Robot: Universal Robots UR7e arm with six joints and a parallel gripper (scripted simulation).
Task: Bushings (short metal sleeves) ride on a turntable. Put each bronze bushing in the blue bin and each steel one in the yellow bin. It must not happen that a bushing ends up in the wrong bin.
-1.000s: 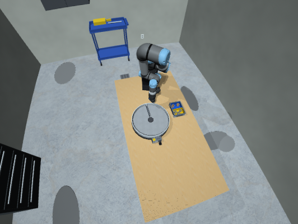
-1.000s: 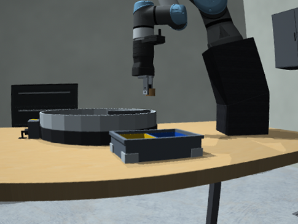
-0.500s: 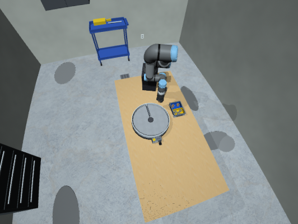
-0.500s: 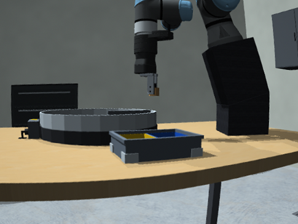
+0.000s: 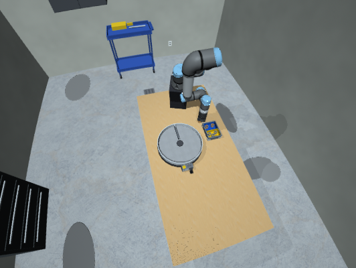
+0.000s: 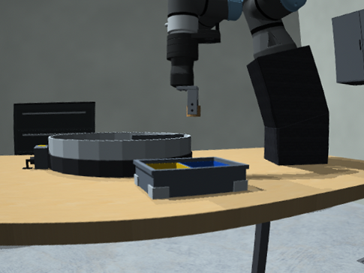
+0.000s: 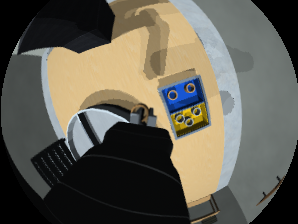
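Right now the grey two-part tray is 14 cm below my hand, 10 cm to the left of it and 8 cm ahead of it. The rest, counted from my hand: round grey turntable 26 cm to the right, 11 cm below, 9 cm ahead.
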